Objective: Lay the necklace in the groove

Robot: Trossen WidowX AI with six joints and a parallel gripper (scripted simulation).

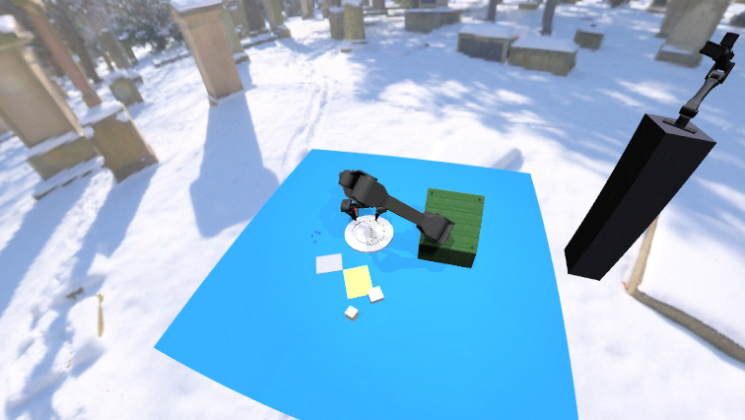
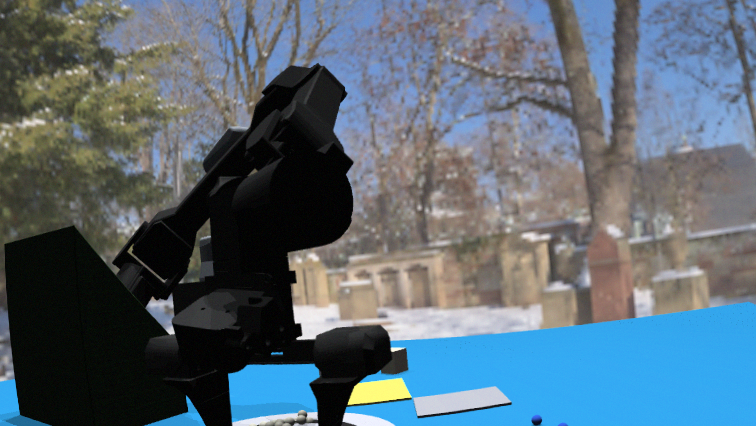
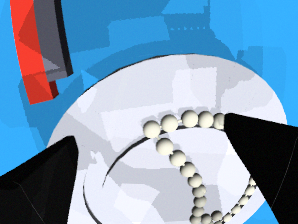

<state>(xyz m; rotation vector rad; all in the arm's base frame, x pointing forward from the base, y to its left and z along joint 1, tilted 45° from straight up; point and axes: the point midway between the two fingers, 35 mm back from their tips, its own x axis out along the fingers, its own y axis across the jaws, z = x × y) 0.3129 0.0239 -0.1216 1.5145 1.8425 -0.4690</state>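
Now: the round white bead board 30 mm behind my gripper tip, 50 mm to the left of it and 10 mm below it. Round my gripper tip: red object: 70 mm ahead, 60 mm to the right, 10 mm below; grey tile: 50 mm ahead, 240 mm to the left, 20 mm below; white strip: 110 mm ahead, 220 mm to the right, 20 mm below.
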